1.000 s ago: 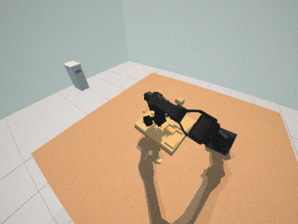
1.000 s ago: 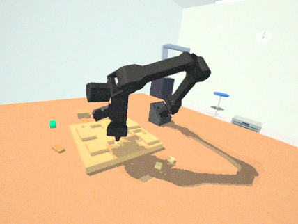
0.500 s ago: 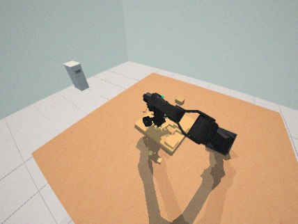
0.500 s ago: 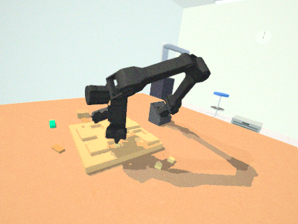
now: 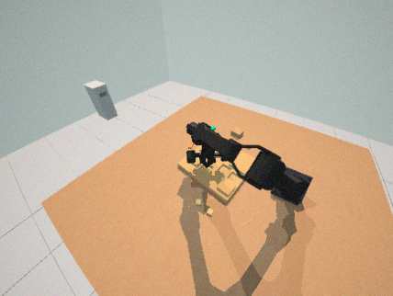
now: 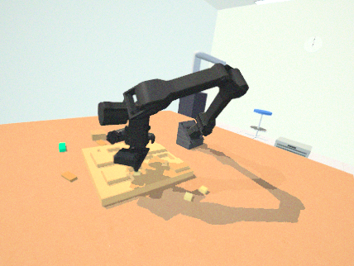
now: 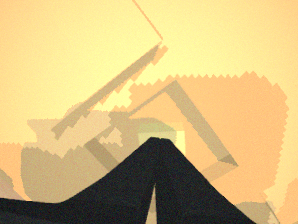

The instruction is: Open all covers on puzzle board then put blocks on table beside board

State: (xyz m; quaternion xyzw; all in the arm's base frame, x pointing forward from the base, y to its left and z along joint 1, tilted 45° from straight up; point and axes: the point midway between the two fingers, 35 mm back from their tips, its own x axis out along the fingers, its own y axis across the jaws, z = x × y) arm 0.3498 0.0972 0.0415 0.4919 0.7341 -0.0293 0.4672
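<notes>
Right now my gripper tip is 50 mm to the left of the tan puzzle board and 30 mm past it.
</notes>
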